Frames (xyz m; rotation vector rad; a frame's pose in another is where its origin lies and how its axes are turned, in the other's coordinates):
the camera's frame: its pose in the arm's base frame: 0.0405 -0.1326 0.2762 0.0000 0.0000 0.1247
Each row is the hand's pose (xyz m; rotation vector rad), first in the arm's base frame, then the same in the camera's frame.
Working: the arm's base frame: its pose in the camera's frame: -0.0237 0.1366 -0.2762 0.0000 0.0000 -0.1247

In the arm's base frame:
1: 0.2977 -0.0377 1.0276 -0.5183 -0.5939 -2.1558
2: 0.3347 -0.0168 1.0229 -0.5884 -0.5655 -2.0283
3: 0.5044 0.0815 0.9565 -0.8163 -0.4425 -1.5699
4: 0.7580 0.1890 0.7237 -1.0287 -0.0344 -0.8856
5: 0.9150 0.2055 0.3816 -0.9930 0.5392 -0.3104
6: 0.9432 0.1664 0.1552 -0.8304 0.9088 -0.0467
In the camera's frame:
1: 0.2670 0.0622 0.7514 -0.5686 -0.5749 -2.2732
2: 0.3063 0.0783 0.7467 -0.6375 -0.5404 -2.1452
3: 0.4869 0.1547 0.6803 -0.8576 -0.3979 -1.6849
4: 0.7519 0.2299 0.4475 -1.0393 0.0301 -0.9988
5: 0.9098 0.2267 0.1054 -0.9612 0.6024 -0.4215
6: 0.9329 0.1844 -0.1210 -0.7730 0.9598 -0.1552

